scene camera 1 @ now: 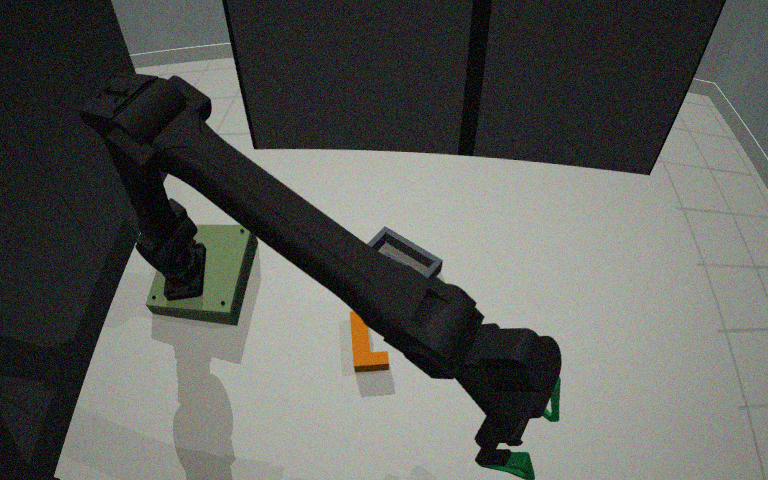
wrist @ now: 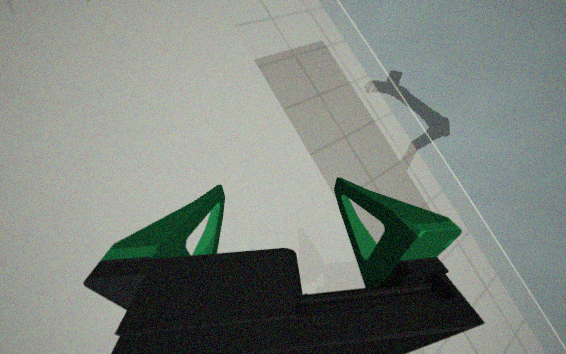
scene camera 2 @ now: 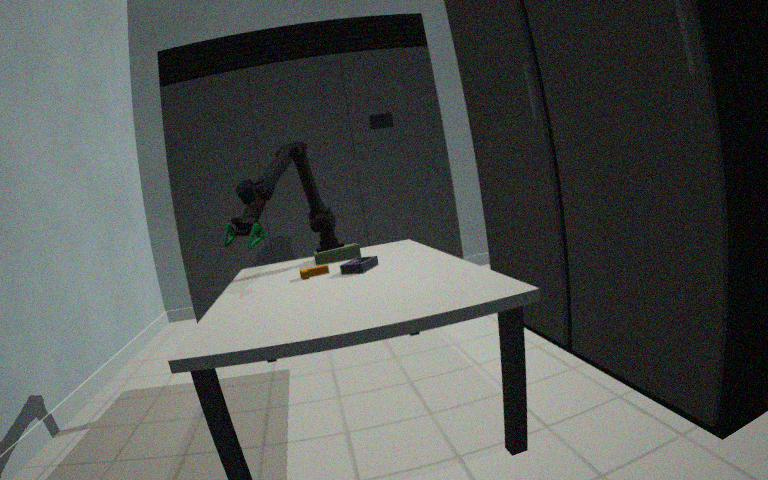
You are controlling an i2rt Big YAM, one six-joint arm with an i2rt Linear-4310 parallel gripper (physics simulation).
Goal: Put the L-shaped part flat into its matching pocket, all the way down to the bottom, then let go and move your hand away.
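Places are measured from the arm's base along level axes (x back, y right, z up), in metres.
Where they show: gripper, fingertip midpoint: (scene camera 1: 543,449) (wrist: 280,186) (scene camera 2: 236,247); arm's base at its link origin: (scene camera 1: 186,273) (scene camera 2: 330,249).
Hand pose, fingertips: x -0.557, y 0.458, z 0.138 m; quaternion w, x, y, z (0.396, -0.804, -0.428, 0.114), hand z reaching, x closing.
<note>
Each offset is from my fingertips to the top centre of the thing. Level surfaces: height alone.
The orange L-shaped part {dz -0.154, dx +0.203, dy -0.291 m} (scene camera 1: 361,350) (scene camera 2: 314,272) lies on the table, outside the pocket block; the arm covers its upper end in scene camera 1. The dark grey-blue block with the pocket {dz -0.147, dx +0.126, dy -0.449 m} (scene camera 1: 416,245) (scene camera 2: 359,265) stands behind it, partly hidden by the arm in scene camera 1, so the pocket's full outline does not show. My gripper (scene camera 1: 543,448) (scene camera 2: 239,246) (wrist: 280,186) has green fingers spread wide, open and empty. It hangs high above the table level, well away from the part and the block. Neither of them shows in the wrist view.
The arm stands on a green base plate (scene camera 1: 218,271) (scene camera 2: 338,254) at one end of the white table {dz -0.184 m} (scene camera 1: 566,254) (scene camera 2: 317,311). The forearm stretches over the block and part in scene camera 1. Tall dark cabinets (scene camera 1: 351,73) (scene camera 2: 628,169) stand beside the table.
</note>
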